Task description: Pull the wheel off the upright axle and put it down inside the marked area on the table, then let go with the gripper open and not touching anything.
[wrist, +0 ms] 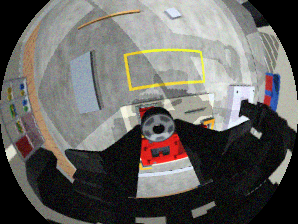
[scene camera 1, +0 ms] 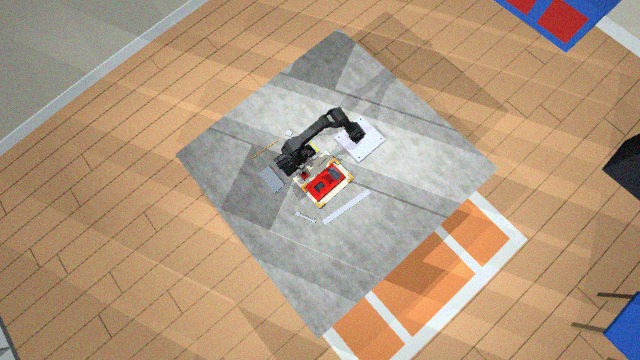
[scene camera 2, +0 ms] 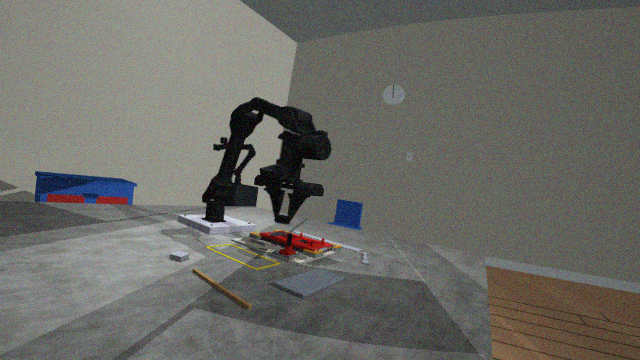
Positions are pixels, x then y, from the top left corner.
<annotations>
my gripper: holds a wheel [wrist: 157, 115]
</annotations>
